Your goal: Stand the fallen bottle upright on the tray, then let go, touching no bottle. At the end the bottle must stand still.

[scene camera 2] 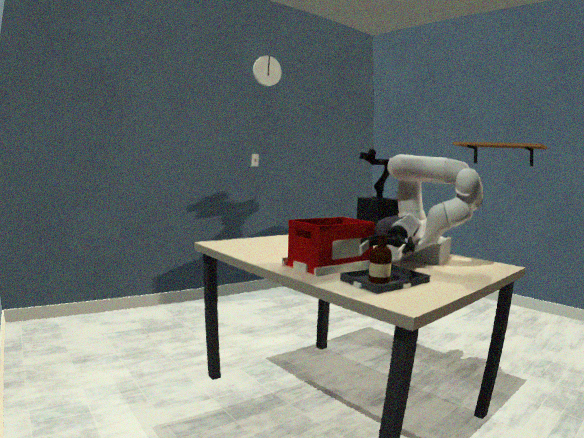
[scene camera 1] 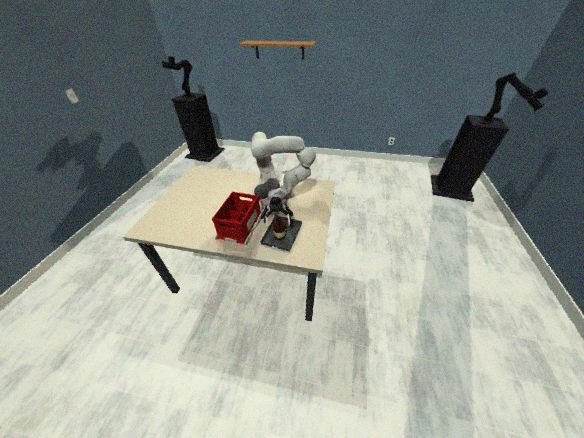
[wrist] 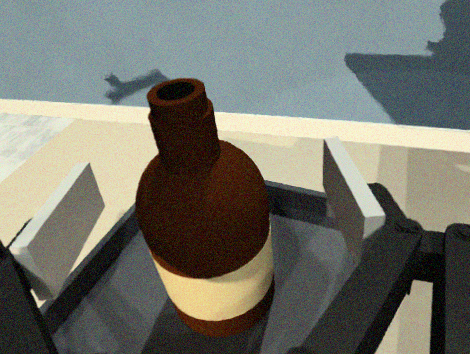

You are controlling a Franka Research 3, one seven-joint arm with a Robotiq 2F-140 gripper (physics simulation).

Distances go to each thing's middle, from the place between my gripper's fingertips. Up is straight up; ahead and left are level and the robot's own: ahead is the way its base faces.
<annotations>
My hand is 10 mm past the brown bottle [scene camera 2: 380, 258] and 20 mm above it. Also, from my hand: dark tray [wrist: 311, 260] 40 mm behind, 10 mm to the left, 100 mm below.
</annotations>
